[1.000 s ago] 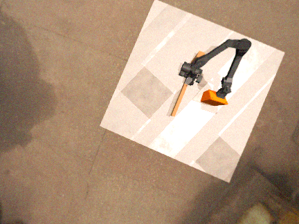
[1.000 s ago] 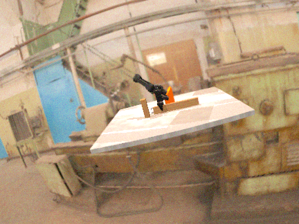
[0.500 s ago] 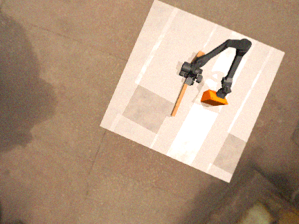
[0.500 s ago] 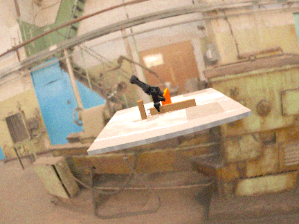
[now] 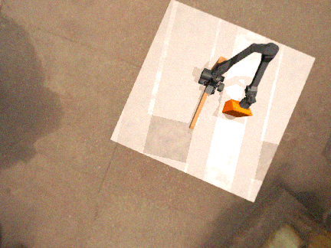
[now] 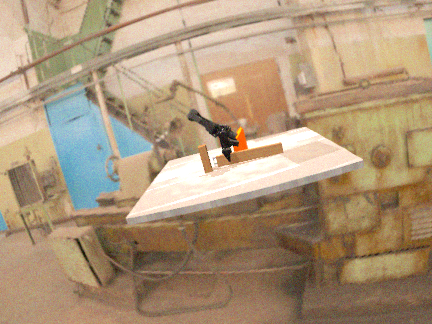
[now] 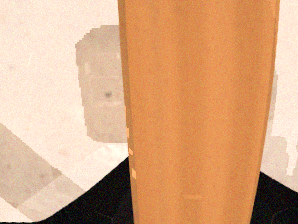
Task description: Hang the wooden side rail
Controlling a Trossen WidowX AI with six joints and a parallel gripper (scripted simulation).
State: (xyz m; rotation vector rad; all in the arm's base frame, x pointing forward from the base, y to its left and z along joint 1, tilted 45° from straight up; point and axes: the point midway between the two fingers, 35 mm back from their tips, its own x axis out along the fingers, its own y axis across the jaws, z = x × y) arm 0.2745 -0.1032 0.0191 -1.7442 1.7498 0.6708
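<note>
My gripper tip is 15 cm to the left of the headboard post, 5 cm below it and 1 cm past it.
</note>
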